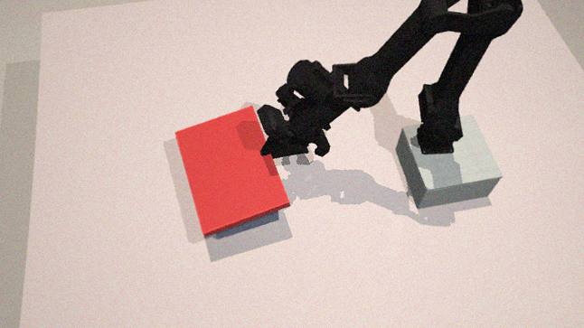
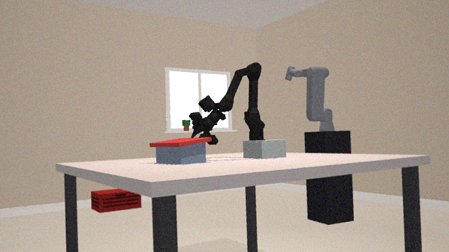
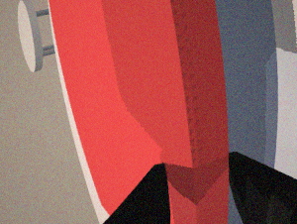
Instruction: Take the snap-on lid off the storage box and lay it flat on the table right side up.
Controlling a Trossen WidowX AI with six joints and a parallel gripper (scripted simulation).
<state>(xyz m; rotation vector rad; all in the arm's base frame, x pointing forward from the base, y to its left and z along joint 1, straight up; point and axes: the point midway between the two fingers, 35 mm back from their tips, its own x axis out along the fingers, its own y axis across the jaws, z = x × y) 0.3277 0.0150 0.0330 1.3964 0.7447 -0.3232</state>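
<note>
My gripper tip is 7 cm short of the red lid and 2 cm to the right of it. Also, from my gripper tip: blue-grey storage box 7 cm ahead, 2 cm to the left, 5 cm below.
</note>
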